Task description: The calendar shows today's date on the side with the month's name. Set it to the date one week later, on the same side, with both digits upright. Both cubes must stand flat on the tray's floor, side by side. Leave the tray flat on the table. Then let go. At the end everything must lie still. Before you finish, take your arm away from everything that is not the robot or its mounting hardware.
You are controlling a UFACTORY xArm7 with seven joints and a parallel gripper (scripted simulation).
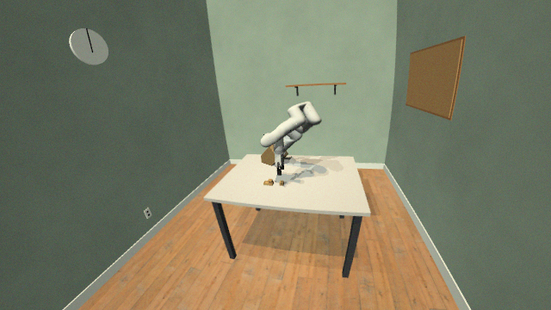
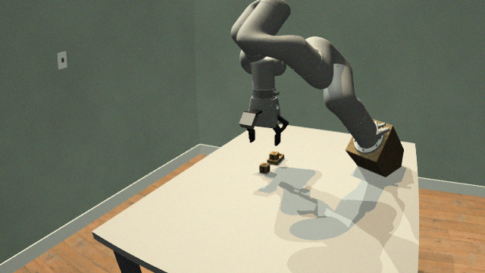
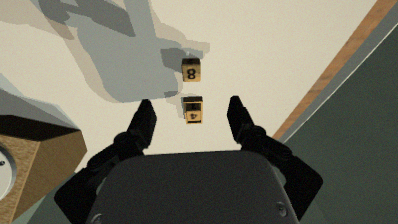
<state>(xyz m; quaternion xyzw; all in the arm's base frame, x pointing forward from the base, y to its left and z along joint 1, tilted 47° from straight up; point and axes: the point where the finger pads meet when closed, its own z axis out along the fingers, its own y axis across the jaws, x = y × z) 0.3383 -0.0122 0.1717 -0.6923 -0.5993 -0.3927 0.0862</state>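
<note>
Right now the digit cube is 10 cm below my hand. The rest, counted from my hand: wooden calendar tray (11 cm to the right, 11 cm below).
</note>
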